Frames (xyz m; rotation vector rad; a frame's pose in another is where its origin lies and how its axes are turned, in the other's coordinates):
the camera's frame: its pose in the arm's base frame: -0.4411 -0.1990 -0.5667 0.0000 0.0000 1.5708
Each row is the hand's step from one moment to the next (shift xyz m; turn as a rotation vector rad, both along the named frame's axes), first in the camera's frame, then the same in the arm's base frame.
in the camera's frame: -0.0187 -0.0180 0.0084 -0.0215 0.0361 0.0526
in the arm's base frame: 0.0180 -0.0187 0.0084 -0.0361 -0.0215 0.0526
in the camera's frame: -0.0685 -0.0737 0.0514 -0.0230 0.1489 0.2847
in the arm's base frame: 0.0737 -0.0685 0.0514 -0.1489 -0.0230 0.2847
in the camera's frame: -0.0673 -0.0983 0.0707 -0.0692 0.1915 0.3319
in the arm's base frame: 0.0983 -0.0673 0.0707 -0.1915 -0.0692 0.3319
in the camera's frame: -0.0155 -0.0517 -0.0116 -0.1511 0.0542 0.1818
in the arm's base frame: 0.0517 -0.0155 -0.0116 -0.0542 -0.1511 0.1818
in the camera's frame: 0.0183 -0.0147 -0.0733 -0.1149 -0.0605 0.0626
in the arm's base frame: 0.0147 0.0183 -0.0733 0.0605 -0.1149 0.0626
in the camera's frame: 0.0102 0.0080 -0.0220 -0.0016 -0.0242 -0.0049
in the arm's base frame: -0.0080 0.0102 -0.0220 0.0242 -0.0016 -0.0049
